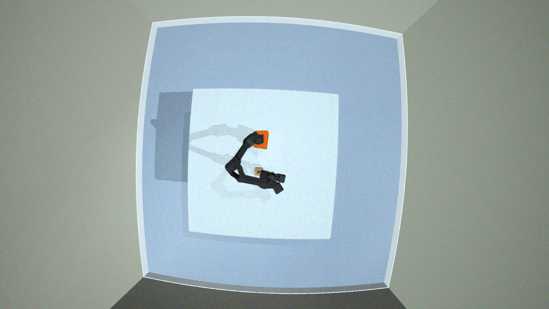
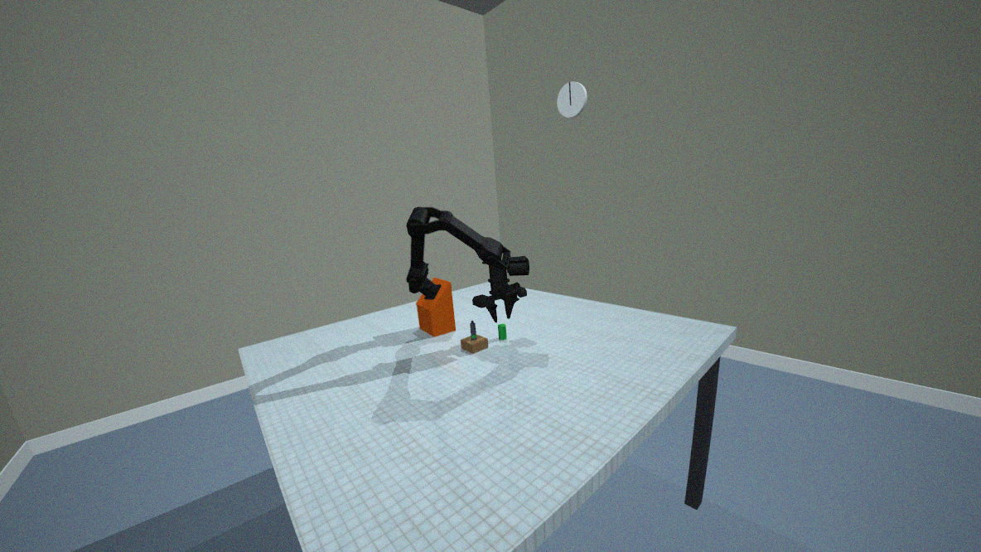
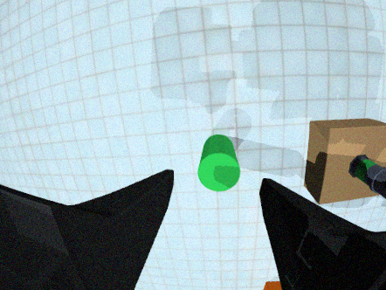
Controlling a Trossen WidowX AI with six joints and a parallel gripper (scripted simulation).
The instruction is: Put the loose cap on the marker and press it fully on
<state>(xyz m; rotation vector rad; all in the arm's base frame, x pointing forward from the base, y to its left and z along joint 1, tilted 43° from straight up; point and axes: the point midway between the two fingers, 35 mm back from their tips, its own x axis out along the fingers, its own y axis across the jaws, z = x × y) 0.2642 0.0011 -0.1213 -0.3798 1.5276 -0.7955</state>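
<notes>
The green cap is 4 cm below my gripper tip. Round my gripper tip: holder block: 11 cm to the right, 5 cm below, 2 cm behind.
</notes>
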